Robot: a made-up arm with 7 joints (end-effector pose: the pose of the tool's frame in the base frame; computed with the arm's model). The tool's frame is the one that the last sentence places. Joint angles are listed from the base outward.
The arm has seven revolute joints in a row. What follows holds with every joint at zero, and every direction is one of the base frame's. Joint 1 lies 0.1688 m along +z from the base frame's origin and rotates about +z. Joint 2 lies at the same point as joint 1 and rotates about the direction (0, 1, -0.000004). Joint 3 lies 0.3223 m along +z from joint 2 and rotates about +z. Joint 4 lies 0.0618 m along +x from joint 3 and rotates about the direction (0, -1, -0.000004). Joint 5 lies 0.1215 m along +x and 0.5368 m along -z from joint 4 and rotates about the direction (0, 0.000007, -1). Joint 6 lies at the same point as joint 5 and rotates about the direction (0, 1, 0.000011). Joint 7 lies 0.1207 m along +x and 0.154 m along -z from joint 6 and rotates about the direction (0, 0.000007, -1). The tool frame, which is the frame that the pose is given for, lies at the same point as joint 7; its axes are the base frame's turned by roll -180, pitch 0 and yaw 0 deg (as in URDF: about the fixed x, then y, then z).
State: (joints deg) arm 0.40 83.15 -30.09 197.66 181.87 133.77 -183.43
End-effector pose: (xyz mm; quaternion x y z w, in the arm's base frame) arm 671.7 197.9 598.3 0.5500 -0.1969 -0.8060 0.0951
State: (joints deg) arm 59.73 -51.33 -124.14 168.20 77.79 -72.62 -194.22
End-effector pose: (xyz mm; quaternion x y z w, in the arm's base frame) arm -452.9 -577.8 560.8 0.5125 -0.6361 -0.2125 0.5363
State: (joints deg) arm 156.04 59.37 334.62 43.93 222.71 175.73 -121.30
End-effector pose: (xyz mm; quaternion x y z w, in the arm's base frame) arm -220.9 417.0 -82.6 0.0827 -0.1939 -0.2111 0.9545
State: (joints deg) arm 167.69 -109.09 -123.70 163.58 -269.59 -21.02 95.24
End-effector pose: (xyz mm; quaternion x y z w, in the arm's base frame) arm 828.9 -168.5 -346.0 0.5334 0.7567 0.1581 0.3434
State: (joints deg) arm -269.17 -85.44 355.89 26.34 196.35 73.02 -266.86
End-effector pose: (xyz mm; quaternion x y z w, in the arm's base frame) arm 69.2 246.8 723.7 -0.1684 0.0469 -0.9816 0.0769
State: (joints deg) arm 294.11 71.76 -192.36 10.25 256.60 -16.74 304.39
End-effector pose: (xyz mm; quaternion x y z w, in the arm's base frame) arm -241.7 304.5 347.6 -0.5511 0.5182 0.6477 0.0904
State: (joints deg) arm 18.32 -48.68 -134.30 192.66 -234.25 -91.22 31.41
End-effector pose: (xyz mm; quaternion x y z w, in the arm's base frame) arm -580.9 -56.0 608.7 0.8888 -0.2082 -0.3849 0.1360
